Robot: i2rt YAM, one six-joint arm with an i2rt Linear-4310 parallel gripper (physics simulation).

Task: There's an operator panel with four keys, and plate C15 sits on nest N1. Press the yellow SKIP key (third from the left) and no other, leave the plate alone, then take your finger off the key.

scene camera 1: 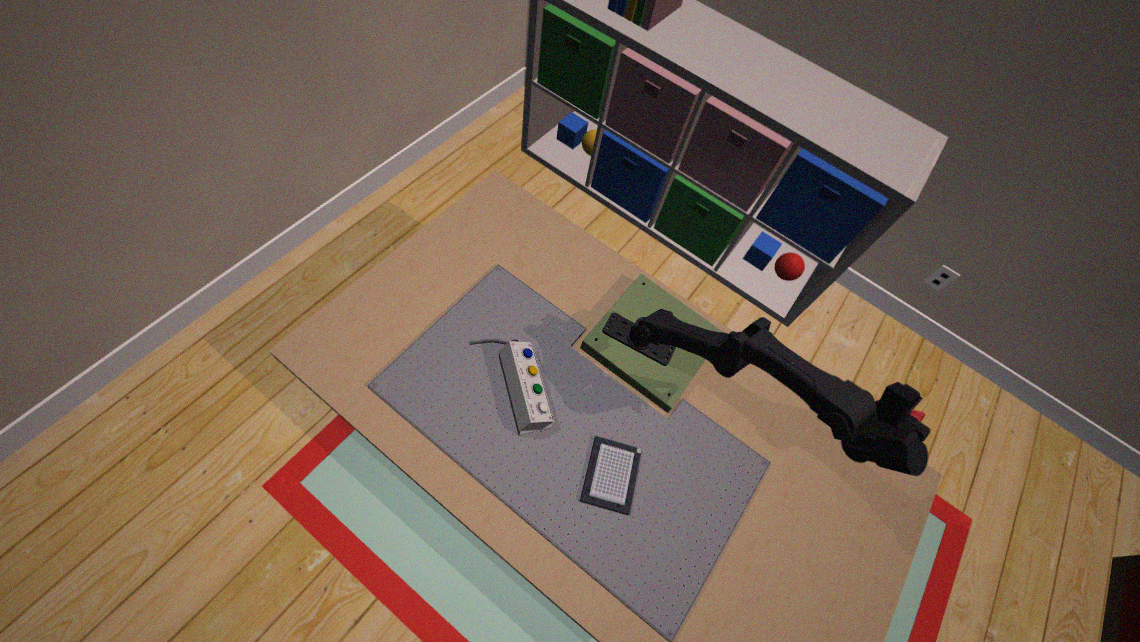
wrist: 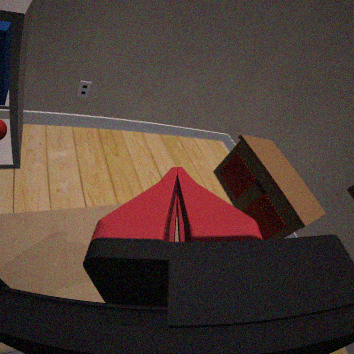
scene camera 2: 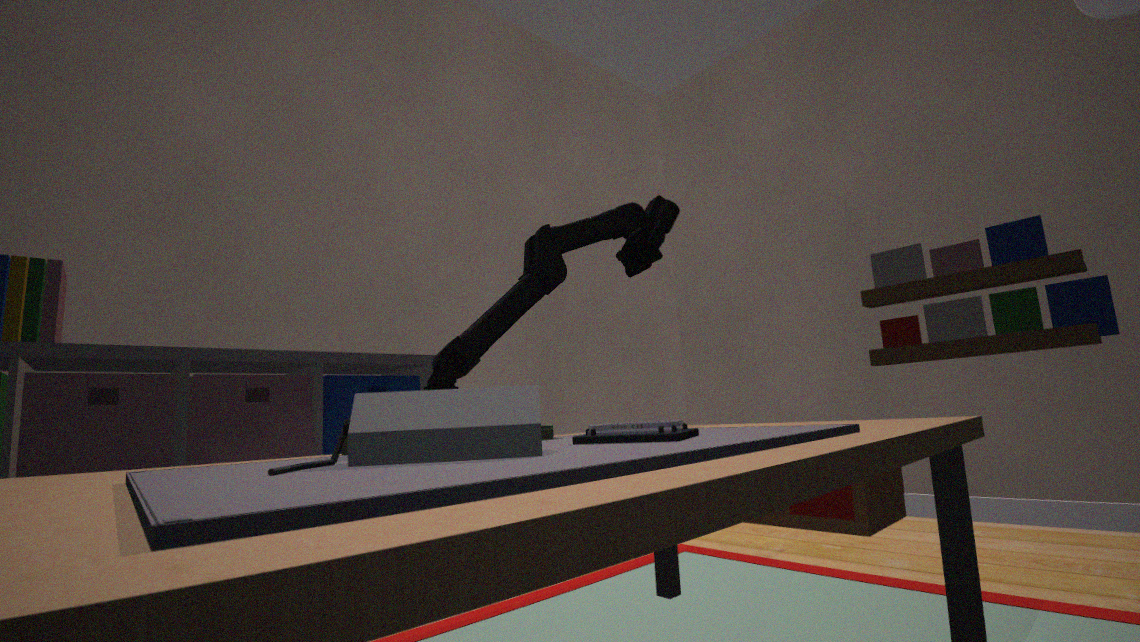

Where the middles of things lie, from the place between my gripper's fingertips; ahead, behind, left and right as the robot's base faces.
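Labels:
The dark tray with white grid (scene camera 1: 610,482) is far below my hand, far ahead of it and far to the right of it. As for the nest posts (scene camera 1: 625,509), they are 280 mm ahead of my hand, 460 mm to the right of it and 390 mm below it.

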